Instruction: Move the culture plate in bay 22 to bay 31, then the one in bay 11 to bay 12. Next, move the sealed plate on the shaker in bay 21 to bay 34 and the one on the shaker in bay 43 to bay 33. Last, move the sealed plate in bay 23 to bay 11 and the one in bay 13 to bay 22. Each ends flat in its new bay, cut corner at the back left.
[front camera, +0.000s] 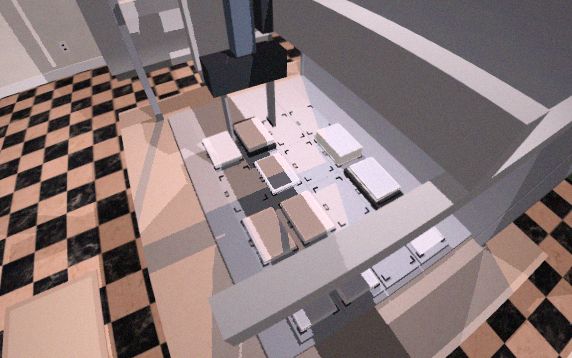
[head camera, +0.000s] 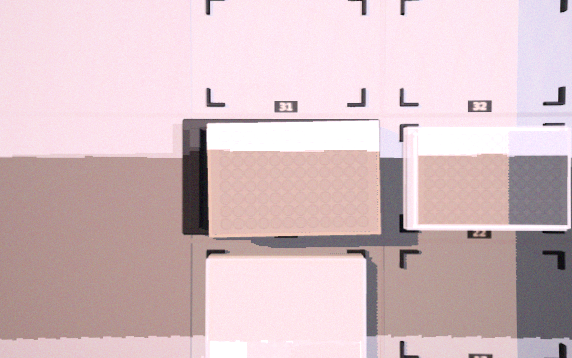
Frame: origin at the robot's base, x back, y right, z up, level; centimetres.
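Seen in the pictures: gripper, fingertip midpoint: (front camera: 252, 129); robot's base at its link origin: (front camera: 203, 143) (head camera: 210, 355).
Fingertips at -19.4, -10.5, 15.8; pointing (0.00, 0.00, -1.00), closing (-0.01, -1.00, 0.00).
Offsets run from my fingertips to a thing's top centre, as dx, dy, dz. "*": to the spot under its first point.
My gripper (front camera: 251, 129) is open, its two jaws spread above or around the shaker in bay 21; their height is hard to tell, and they do not show in the head view. The sealed plate in bay 21 {* +11.3, -3.8, -12.1} (front camera: 252, 134) (head camera: 294, 192) sits on the dark shaker {* +19.9, -2.9, -12.7} (head camera: 192, 200). Culture plates lie in bay 22 {* -4.2, -4.1, -14.4} (front camera: 276, 172) (head camera: 462, 190) and bay 11 {* +12.1, +6.5, -14.4} (front camera: 221, 149) (head camera: 285, 300). The plates in bay 23 {* -20.5, -4.1, -14.4} (front camera: 306, 216) and bay 13 {* -20.0, +6.0, -14.4} (front camera: 269, 232) lie side by side. Another sealed plate {-19.8, -26.1, -12.2} (front camera: 375, 177) is on the bay 43 shaker. Bay 31 {* +13.0, -15.0, -15.8} (head camera: 285, 55) holds no plate. Cut corners are unclear.
A tall pale block {-3.4, -25.9, -11.6} (front camera: 339, 141) stands in bay 42, behind the bay 43 shaker. A thick grey beam (front camera: 330, 260) crosses the front of the view and hides part of the deck. More white items {-36.2, -25.9, -13.6} (front camera: 427, 240) {-36.2, +6.2, -12.9} (front camera: 301, 319) show beyond it. A thin post (front camera: 140, 70) stands at the back left.
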